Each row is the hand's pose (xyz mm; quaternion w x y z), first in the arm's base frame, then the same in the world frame.
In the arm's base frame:
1: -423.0 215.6 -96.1 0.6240 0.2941 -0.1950 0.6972
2: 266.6 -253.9 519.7 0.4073 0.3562 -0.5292 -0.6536
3: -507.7 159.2 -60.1 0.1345 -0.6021 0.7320 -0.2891
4: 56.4 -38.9 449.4 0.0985 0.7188 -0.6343 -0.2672
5: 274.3 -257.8 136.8 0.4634 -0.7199 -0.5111 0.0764
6: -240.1 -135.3 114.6 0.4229 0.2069 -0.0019 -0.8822
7: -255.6 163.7 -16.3 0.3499 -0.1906 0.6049 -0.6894
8: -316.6 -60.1 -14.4 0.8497 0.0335 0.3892 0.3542
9: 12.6 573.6 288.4 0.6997 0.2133 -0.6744 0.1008
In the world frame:
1: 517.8 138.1 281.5 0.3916 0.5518 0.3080 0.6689
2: 1477.5 411.1 -0.9 0.8379 0.1252 -0.1981 -0.4930
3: 549.6 76.3 364.1 0.1957 0.8877 -0.4167 -0.0010
4: 1215.1 439.8 159.4 0.5445 0.6681 -0.2555 -0.4380
5: 1229.0 219.7 -220.7 0.5003 -0.4290 -0.4416 0.6087
6: 953.8 67.1 204.8 0.6708 -0.2830 0.1600 -0.6666
7: 663.5 215.3 181.9 0.2223 -0.7175 0.5062 -0.4238
8: 791.8 23.4 205.3 0.3956 -0.0429 0.7568 0.5185
9: 687.2 791.6 181.9 0.8669 0.3692 -0.1441 0.3024

